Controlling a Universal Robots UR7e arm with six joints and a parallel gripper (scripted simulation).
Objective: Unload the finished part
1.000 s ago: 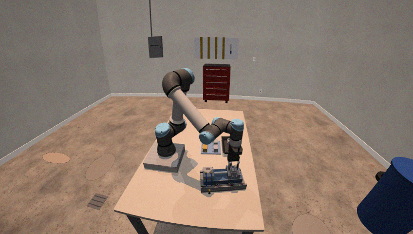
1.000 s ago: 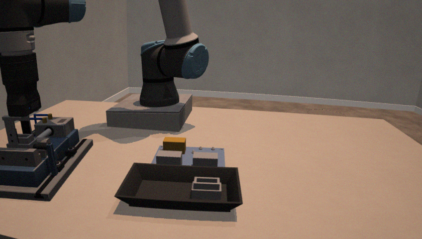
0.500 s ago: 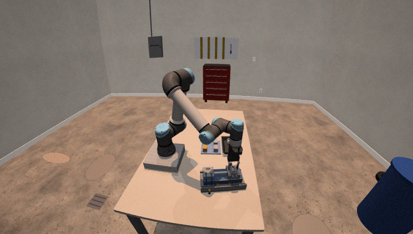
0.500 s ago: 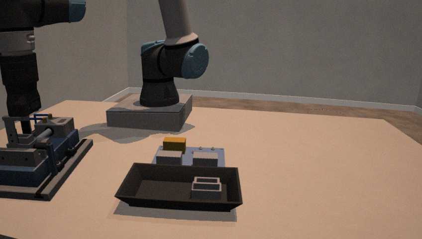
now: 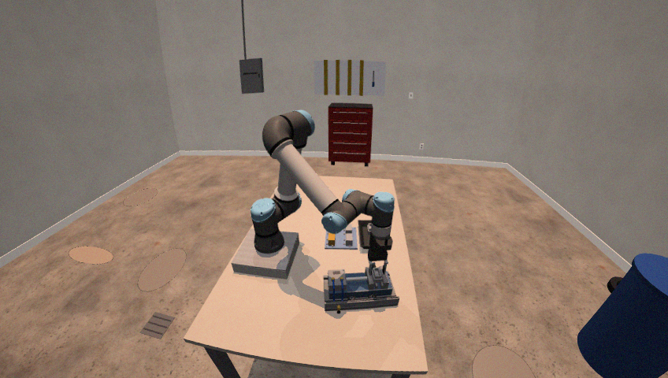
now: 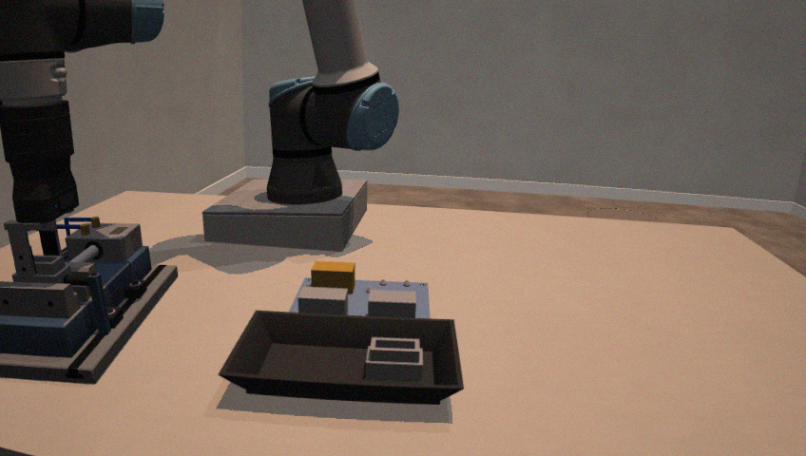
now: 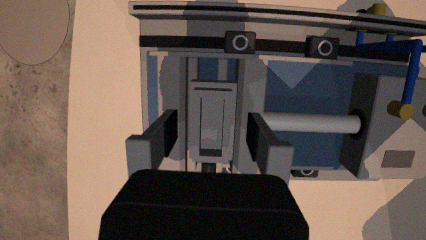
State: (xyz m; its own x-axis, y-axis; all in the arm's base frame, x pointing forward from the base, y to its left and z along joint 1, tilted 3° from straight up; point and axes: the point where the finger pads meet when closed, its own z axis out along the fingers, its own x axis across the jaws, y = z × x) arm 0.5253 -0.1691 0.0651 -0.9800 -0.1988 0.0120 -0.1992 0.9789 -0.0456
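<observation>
Right now my hand is 70 mm past the vise, 10 mm to the left of it and 80 mm above it. Also, from my hand: brass block 230 mm behind, 310 mm to the left, 100 mm below; then blue fixture plate 190 mm behind, 360 mm to the left, 120 mm below.
</observation>
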